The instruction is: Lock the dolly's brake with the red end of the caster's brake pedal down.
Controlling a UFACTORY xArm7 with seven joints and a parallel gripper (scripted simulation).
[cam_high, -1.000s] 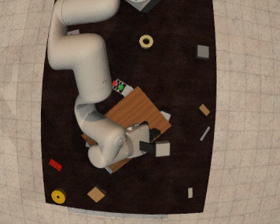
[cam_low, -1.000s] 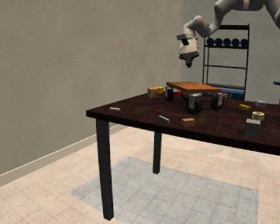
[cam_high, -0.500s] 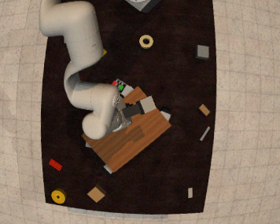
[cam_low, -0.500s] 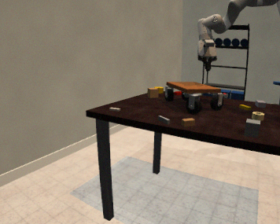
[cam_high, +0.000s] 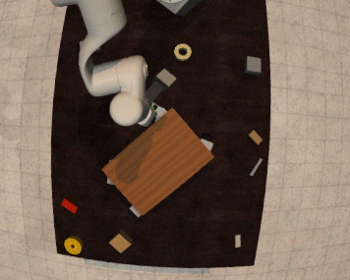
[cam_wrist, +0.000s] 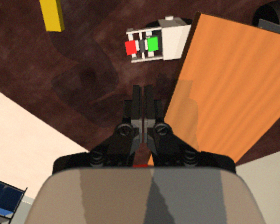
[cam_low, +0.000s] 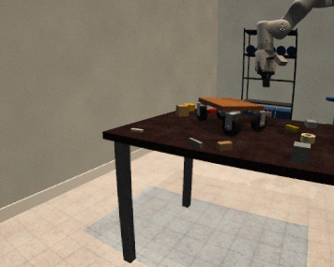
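The brake pedal is 140 mm below my hand and 10 mm behind it. From my hand the other things lie so: yellow bar: 220 mm below, 130 mm behind, 100 mm to the right; grey cube: 350 mm to the left, 220 mm behind, 200 mm below; grey bar: 410 mm to the left, 210 mm below, 140 mm ahead.
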